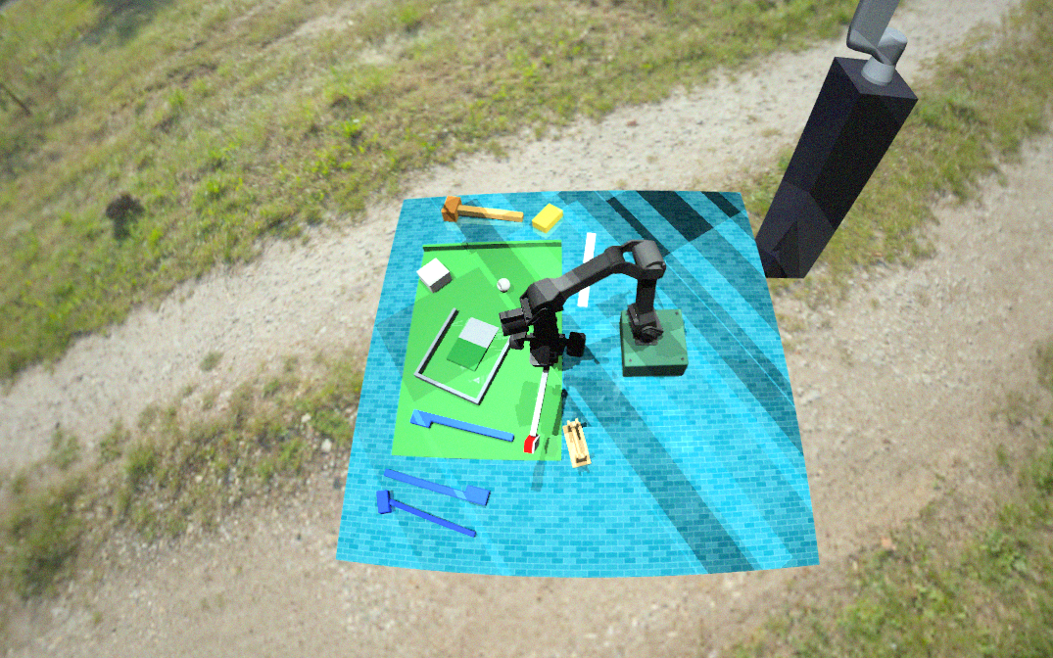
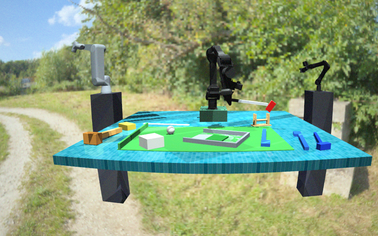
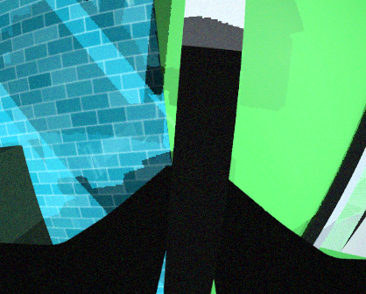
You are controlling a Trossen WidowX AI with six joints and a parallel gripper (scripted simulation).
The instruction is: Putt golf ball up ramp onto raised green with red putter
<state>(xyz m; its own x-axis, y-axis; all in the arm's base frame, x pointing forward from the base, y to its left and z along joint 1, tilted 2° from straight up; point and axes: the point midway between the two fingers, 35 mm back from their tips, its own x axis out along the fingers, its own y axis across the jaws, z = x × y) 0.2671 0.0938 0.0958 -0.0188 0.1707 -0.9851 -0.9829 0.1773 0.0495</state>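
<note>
Right now the red putter is 2 cm ahead of my gripper tip, 12 cm to the left of it and 2 cm above it. The rest, counted from my gripper tip: white golf ball (16 cm ahead, 31 cm to the right, 11 cm below); then grey frame (26 cm ahead, 6 cm to the right, 12 cm below); then wooden stand (7 cm behind, 20 cm to the left, 10 cm below).
</note>
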